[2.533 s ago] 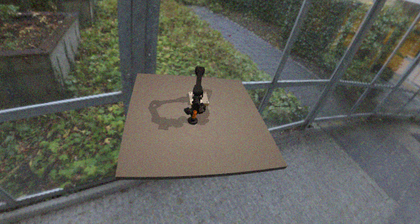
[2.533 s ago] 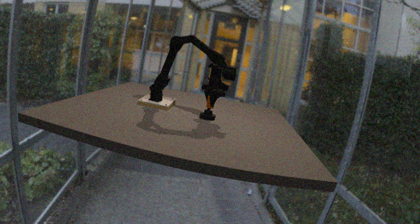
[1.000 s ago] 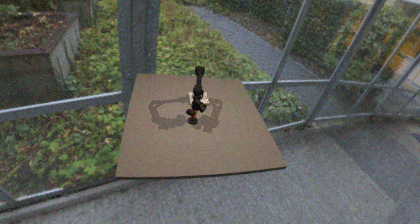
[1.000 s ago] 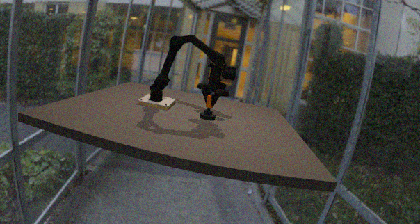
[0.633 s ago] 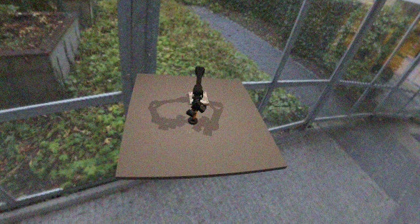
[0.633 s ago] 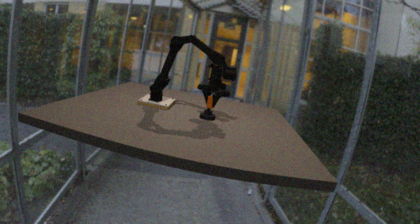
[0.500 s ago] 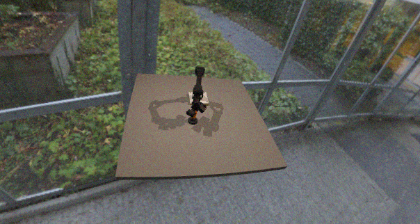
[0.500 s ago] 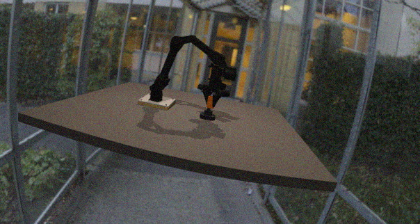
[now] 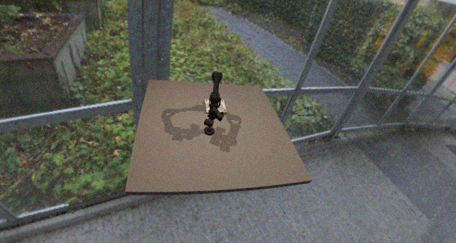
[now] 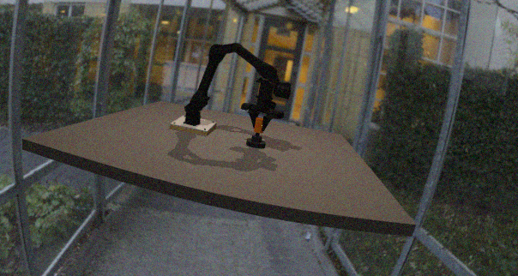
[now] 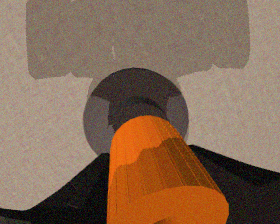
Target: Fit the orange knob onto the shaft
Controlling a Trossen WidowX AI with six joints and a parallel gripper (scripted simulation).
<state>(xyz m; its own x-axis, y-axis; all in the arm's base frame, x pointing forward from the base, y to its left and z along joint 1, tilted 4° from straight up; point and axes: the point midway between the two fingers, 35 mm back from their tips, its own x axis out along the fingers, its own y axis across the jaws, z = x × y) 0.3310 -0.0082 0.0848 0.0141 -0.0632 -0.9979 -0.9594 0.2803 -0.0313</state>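
The orange knob lies 2 cm above my gripper tip. The rest, counted from my gripper tip: dark round pedestal 4 cm below.
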